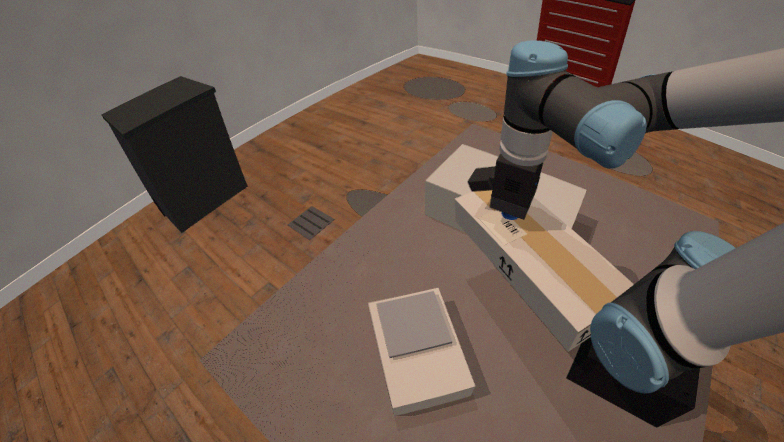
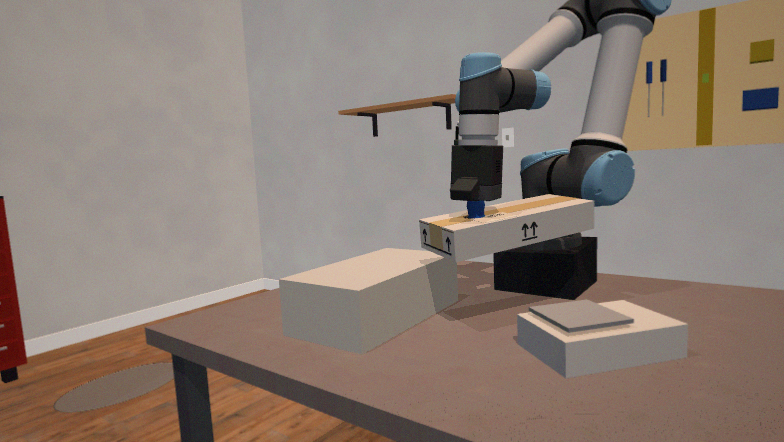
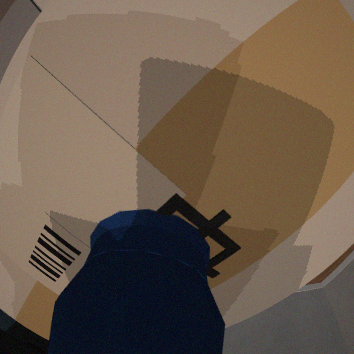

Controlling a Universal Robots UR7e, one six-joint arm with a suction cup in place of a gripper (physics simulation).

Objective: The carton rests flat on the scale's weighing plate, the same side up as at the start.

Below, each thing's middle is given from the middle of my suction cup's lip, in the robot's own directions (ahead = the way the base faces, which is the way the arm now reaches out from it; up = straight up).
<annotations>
Right now the long white carton [image 1: 565, 281] is 70 mm behind my suction cup, 40 mm to the left of it and 30 mm below it. From my suction cup the other things lie so: large pale block [image 2: 357, 304]: 210 mm to the right, 170 mm below, 60 mm ahead; then scale [image 2: 576, 338]: 230 mm to the left, 190 mm below, 60 mm ahead.
</annotations>
